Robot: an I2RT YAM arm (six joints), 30 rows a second.
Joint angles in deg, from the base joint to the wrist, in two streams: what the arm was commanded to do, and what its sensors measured. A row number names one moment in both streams.
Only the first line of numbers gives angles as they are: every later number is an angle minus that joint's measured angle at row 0.
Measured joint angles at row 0: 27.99 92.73 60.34 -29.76 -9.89 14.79
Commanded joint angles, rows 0 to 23: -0.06 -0.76 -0.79 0.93 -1.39 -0.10; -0.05 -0.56 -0.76 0.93 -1.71 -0.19; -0.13 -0.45 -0.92 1.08 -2.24 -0.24; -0.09 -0.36 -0.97 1.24 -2.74 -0.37; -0.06 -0.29 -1.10 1.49 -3.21 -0.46; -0.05 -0.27 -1.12 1.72 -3.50 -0.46; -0.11 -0.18 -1.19 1.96 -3.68 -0.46; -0.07 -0.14 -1.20 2.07 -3.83 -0.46; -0.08 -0.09 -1.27 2.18 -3.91 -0.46; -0.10 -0.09 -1.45 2.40 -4.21 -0.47; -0.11 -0.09 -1.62 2.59 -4.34 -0.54; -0.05 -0.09 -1.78 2.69 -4.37 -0.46; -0.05 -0.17 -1.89 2.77 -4.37 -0.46; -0.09 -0.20 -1.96 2.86 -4.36 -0.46; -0.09 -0.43 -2.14 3.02 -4.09 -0.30; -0.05 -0.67 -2.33 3.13 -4.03 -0.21; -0.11 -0.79 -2.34 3.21 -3.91 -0.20; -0.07 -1.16 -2.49 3.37 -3.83 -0.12; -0.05 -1.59 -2.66 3.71 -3.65 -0.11; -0.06 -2.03 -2.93 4.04 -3.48 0.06; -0.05 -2.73 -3.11 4.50 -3.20 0.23; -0.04 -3.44 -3.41 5.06 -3.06 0.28; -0.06 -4.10 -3.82 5.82 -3.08 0.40; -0.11 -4.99 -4.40 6.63 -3.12 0.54
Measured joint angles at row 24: 0.00 -1.68 -3.37 3.96 -3.24 0.11
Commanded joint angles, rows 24 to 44: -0.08 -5.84 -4.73 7.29 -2.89 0.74; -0.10 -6.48 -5.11 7.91 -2.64 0.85; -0.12 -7.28 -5.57 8.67 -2.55 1.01; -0.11 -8.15 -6.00 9.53 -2.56 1.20; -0.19 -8.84 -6.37 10.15 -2.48 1.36; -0.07 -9.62 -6.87 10.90 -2.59 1.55; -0.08 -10.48 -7.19 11.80 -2.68 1.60; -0.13 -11.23 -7.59 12.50 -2.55 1.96; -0.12 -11.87 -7.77 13.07 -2.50 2.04; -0.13 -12.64 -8.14 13.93 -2.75 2.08; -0.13 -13.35 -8.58 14.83 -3.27 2.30; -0.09 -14.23 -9.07 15.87 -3.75 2.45; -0.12 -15.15 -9.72 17.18 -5.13 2.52; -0.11 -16.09 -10.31 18.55 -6.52 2.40; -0.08 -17.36 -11.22 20.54 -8.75 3.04; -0.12 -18.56 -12.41 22.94 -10.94 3.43; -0.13 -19.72 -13.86 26.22 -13.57 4.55; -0.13 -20.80 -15.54 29.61 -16.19 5.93; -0.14 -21.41 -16.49 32.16 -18.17 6.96; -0.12 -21.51 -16.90 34.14 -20.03 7.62; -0.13 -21.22 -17.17 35.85 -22.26 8.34
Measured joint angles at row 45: -0.07 -20.70 -15.98 26.08 -14.05 5.48
